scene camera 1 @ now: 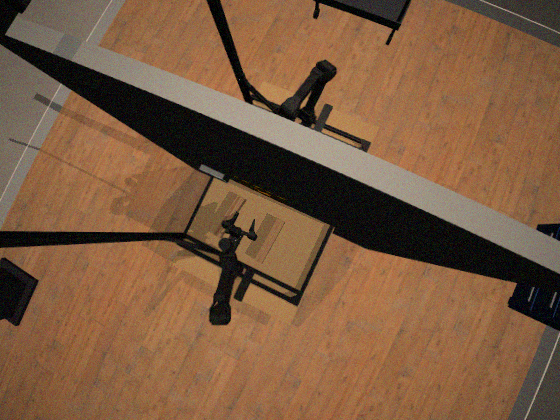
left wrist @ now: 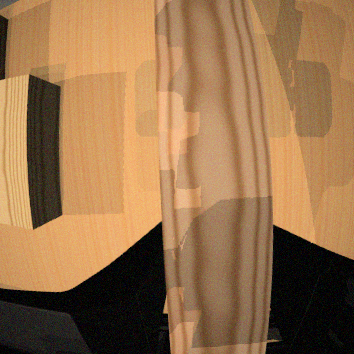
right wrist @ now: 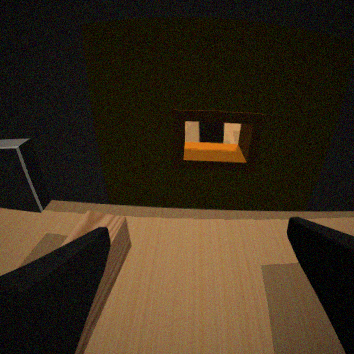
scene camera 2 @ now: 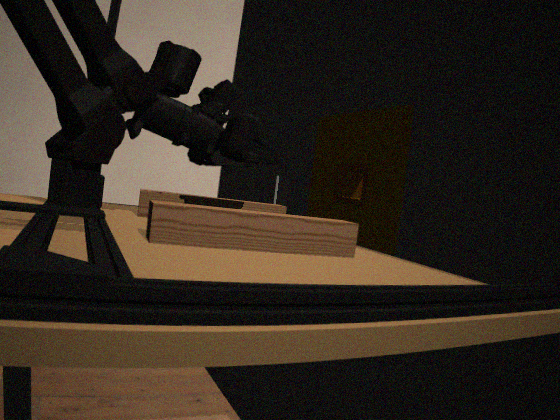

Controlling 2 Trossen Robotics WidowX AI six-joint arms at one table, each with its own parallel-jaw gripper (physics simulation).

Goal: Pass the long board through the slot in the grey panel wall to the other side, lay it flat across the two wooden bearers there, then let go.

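Observation:
The long board (left wrist: pixel 218 147) runs down the middle of the left wrist view, pale wood with grain lines. My left gripper (left wrist: pixel 208 227) is shut on it; its fingers are mostly hidden behind the board. The grey panel wall (scene camera 1: pixel 337 154) crosses the scene as a diagonal. Its slot (right wrist: pixel 214 140) (scene camera 2: pixel 357 187) shows lit orange inside, with a dark shape in the opening that I cannot identify. On the near side, two wooden bearers (scene camera 2: pixel 249 233) (scene camera 2: pixel 257 206) lie parallel on the table; one (right wrist: pixel 112 235) shows by my right fingers. My right gripper (scene camera 1: pixel 242 222) (scene camera 2: pixel 253 146) (right wrist: pixel 199 232) is open and empty, facing the slot.
A wooden block (left wrist: pixel 14 151) with a dark face lies left of the board on the far table. A small grey box (scene camera 1: pixel 213 172) (right wrist: pixel 14 144) stands at the wall's foot. The table (scene camera 2: pixel 278 267) has a black frame (scene camera 2: pixel 278 300).

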